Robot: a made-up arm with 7 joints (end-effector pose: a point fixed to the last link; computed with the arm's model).
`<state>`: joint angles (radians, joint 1 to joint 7).
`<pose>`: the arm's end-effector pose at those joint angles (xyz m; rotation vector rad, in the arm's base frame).
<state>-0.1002 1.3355 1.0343 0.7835 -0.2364 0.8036 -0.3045</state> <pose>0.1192 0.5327 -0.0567 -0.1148 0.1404 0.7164</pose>
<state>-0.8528 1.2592 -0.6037 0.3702 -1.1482 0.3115 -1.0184</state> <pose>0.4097 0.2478 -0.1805 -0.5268 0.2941 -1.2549</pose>
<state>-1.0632 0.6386 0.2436 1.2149 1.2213 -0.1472 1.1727</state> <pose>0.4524 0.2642 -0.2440 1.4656 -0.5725 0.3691</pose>
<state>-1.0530 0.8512 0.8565 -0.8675 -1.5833 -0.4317 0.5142</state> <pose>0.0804 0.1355 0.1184 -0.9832 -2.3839 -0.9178</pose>
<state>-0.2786 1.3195 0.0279 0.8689 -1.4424 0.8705 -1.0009</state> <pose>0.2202 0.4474 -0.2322 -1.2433 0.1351 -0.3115</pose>
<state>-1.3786 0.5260 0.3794 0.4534 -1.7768 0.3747 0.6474</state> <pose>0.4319 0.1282 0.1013 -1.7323 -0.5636 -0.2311</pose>
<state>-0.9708 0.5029 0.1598 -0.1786 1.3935 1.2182 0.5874</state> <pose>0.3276 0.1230 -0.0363 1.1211 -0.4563 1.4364</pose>
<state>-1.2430 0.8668 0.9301 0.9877 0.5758 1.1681 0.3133</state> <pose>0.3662 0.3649 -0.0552 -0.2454 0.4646 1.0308</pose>
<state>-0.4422 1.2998 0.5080 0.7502 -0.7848 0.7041 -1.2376</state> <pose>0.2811 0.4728 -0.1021 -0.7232 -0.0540 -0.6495</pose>
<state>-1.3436 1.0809 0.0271 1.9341 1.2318 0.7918 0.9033</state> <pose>0.3040 0.4125 -0.1523 1.7667 1.0447 0.9189</pose>
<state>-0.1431 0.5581 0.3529 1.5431 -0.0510 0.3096 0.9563</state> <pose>-0.0293 0.2943 -0.5038 0.6843 1.2686 1.1073</pose>
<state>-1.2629 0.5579 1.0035 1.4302 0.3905 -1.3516 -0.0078</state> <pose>0.5151 0.2684 -0.1121 0.1857 -1.3868 0.0116</pose>
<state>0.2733 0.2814 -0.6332 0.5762 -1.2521 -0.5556 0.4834</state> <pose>-0.0521 0.0213 -0.5141 -0.6769 0.3873 0.6929</pose>
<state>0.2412 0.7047 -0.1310 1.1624 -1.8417 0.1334 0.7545</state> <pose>-0.1120 0.3432 -0.4598 -0.3523 0.6651 1.8625</pose>
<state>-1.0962 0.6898 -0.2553 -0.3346 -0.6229 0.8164 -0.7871</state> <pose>0.3519 -0.0145 -0.0273 -0.0655 -0.0243 -1.6992</pose>
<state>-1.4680 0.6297 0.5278 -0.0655 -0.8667 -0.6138 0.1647</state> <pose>0.2643 0.1789 0.2311 -0.6082 -2.5195 -0.3129</pose>
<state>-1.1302 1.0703 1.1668 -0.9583 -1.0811 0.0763 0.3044</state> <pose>0.0360 0.1262 0.1225 0.3328 -2.4891 -0.6065</pose>
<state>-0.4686 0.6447 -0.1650 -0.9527 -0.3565 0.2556 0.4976</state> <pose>0.1639 0.0106 -0.0920 -0.0893 -1.0731 -0.6512</pose>
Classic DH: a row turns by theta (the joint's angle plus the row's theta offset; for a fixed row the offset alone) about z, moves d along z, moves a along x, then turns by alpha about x. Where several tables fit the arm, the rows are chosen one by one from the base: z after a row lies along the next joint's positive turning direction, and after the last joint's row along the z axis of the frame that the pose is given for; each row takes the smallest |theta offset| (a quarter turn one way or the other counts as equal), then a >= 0, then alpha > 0; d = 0 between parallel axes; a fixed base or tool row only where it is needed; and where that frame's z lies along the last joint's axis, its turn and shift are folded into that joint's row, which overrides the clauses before.
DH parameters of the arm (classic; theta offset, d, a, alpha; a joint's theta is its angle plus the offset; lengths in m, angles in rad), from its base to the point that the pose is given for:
base (fixed): -0.071 -0.0159 -0.017 -1.3004
joint 1: -1.3111 0.0467 -0.0396 -1.5708
joint 2: 1.2915 0.0035 -0.002 1.5708
joint 3: 1.5708 -0.2663 0.011 -1.5708
joint 4: -1.5708 -0.025 0.0119 -1.5708
joint 5: 0 0.2251 0.028 1.5708
joint 6: 1.5708 -0.038 0.0643 1.5708
joint 7: 0.7278 -0.0848 0.0177 -0.455
tool (fixed): -1.0917 0.0524 0 0

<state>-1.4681 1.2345 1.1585 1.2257 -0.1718 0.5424 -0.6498</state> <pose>0.3311 0.4825 0.0851 -0.8647 -1.0038 -0.1754</pose>
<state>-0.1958 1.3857 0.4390 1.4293 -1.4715 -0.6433 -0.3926</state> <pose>0.0807 0.6176 -0.1051 0.2668 -0.9468 0.6155</pose>
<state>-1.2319 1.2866 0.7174 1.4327 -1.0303 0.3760 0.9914</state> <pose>0.3221 0.4659 0.0163 -1.0964 -0.3954 1.5001</pose>
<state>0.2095 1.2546 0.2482 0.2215 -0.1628 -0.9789 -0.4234</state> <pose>0.2311 0.3320 -0.1935 0.7865 -0.1842 -1.2779</pose>
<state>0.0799 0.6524 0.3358 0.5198 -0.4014 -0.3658 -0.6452</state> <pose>0.1642 0.3585 -0.3841 -0.1322 0.0345 -0.4948</pose>
